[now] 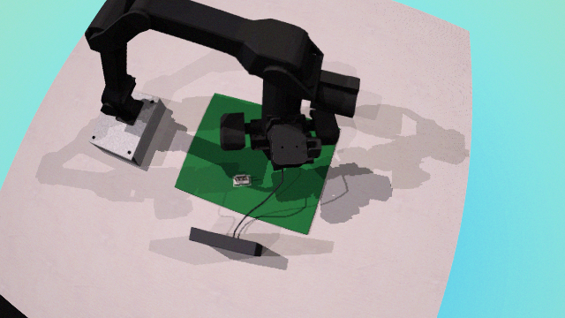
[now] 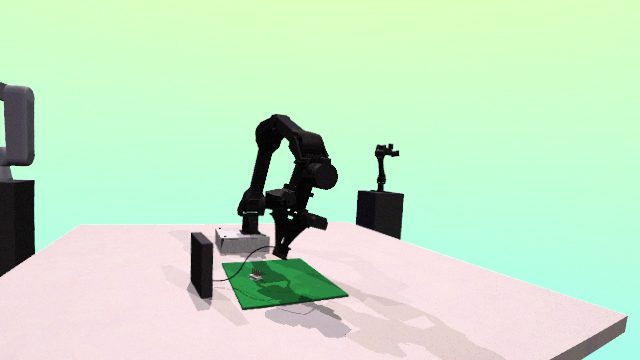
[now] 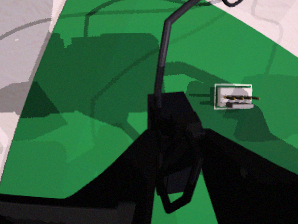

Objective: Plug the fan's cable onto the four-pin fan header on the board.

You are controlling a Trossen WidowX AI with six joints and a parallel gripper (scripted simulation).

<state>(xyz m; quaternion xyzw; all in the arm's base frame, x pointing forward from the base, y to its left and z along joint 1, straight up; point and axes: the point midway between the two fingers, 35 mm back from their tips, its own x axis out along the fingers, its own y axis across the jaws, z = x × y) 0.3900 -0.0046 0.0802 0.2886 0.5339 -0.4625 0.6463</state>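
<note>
My gripper tip is now 6 cm past the green board, 2 cm to the right of it and 11 cm above it. The rest, counted from my gripper tip: black fan (4 cm behind, 17 cm to the right, 4 cm below); then four-pin fan header (6 cm behind, 4 cm to the right, 10 cm below); then black plug (1 cm to the left, 1 cm below).
</note>
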